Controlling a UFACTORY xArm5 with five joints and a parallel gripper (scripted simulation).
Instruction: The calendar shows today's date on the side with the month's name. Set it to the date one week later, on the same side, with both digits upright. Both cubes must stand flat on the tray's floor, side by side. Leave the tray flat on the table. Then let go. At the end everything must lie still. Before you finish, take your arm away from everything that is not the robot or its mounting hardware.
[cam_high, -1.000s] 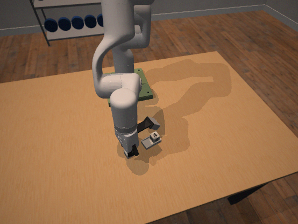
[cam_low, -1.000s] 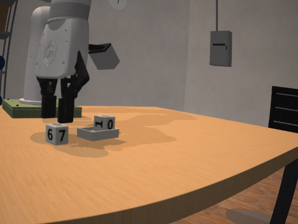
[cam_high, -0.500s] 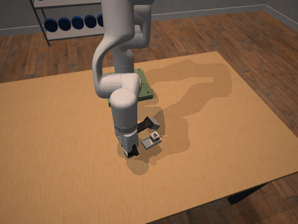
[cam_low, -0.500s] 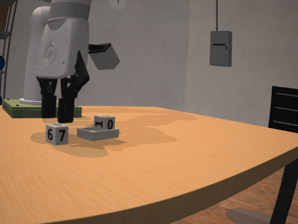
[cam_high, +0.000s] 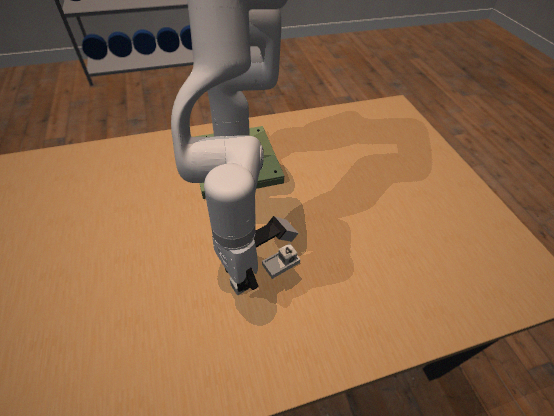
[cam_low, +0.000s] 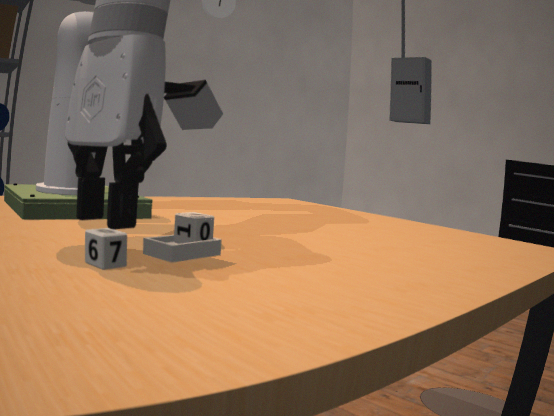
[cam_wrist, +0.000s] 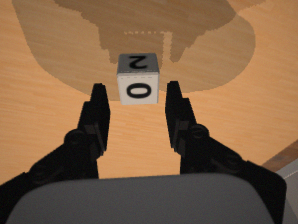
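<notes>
Right now the digit cube is 40 mm below my hand. From my hand the other things lie so: tray: 110 mm to the left, 50 mm below, 30 mm behind.
</notes>
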